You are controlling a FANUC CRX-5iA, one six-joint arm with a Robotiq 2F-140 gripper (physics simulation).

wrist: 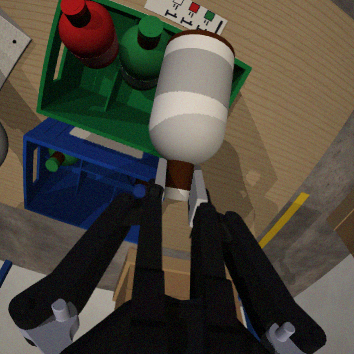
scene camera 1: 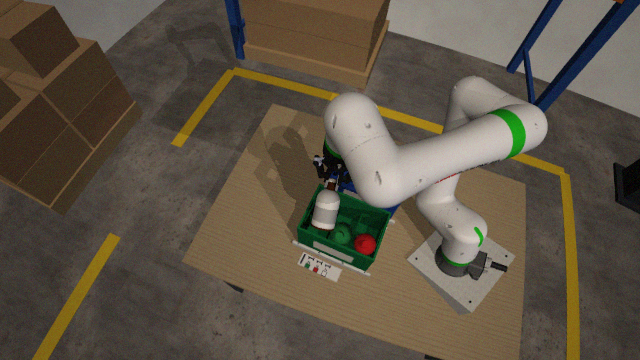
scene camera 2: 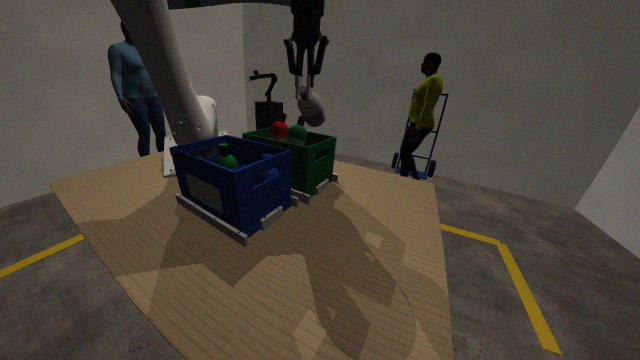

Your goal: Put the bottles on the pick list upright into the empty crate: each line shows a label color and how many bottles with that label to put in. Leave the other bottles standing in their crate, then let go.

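Places are measured from the arm's base along level axes (x ahead, y left, z up), in centimetres.
Pixels of known places: gripper, fingertip midpoint: (wrist: 176, 173) (scene camera 1: 331, 185) (scene camera 2: 303, 99); arm's base, origin of the base link: (scene camera 1: 454, 259) (scene camera 2: 205, 150).
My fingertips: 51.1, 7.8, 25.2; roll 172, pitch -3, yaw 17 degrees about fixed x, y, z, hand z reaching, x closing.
Observation:
For each thing: its top centre in the pictures, then the offset to it from my fingertips, as dx, dy, dz. Level surfaces: height alone.
- white bottle, middle of its top: (wrist: 193, 145) (scene camera 1: 328, 194) (scene camera 2: 310, 86) -1.4, +5.0, +3.9
- green crate, middle of its top: (wrist: 134, 85) (scene camera 1: 345, 220) (scene camera 2: 289, 134) -8.0, +3.0, -12.4
- red bottle, middle of its top: (wrist: 62, 28) (scene camera 1: 369, 236) (scene camera 2: 278, 113) -17.4, +7.0, -6.2
- blue crate, middle of its top: (wrist: 87, 198) (scene camera 2: 228, 148) -8.2, -20.5, -12.4
- blue-capped bottle, middle of its top: (wrist: 139, 191) (scene camera 2: 267, 155) +0.4, -14.9, -13.6
- pick list, middle of its top: (wrist: 186, 12) (scene camera 1: 319, 266) -6.4, +17.1, -29.7
- wooden table, its level: dz -29.9
My gripper (scene camera 1: 331, 183) (scene camera 2: 304, 94) (wrist: 176, 173) is shut on the neck of a white bottle (scene camera 1: 326, 210) (scene camera 2: 312, 108) (wrist: 192, 95). The bottle hangs tilted above the green crate (scene camera 1: 305, 237) (scene camera 2: 320, 167) (wrist: 102, 120). In the green crate stand a red bottle (scene camera 1: 365, 244) (scene camera 2: 278, 129) (wrist: 89, 35) and a green bottle (scene camera 1: 341, 233) (scene camera 2: 297, 134) (wrist: 142, 57), side by side. The blue crate (scene camera 2: 240, 195) (wrist: 30, 172) holds another green bottle (scene camera 2: 226, 161) (wrist: 60, 159) and a blue-capped bottle (wrist: 139, 190). The pick list (scene camera 1: 320, 267) (wrist: 220, 22) shows green, red and white symbols.
Light rails (scene camera 1: 330, 258) (scene camera 2: 212, 220) edge the crates on the wooden table (scene camera 1: 240, 235) (scene camera 2: 150, 295). The arm's base plate (scene camera 1: 470, 295) is at the right in scene camera 1. A person in yellow (scene camera 2: 424, 110) stands by a hand truck (scene camera 2: 436, 135) beyond the table.

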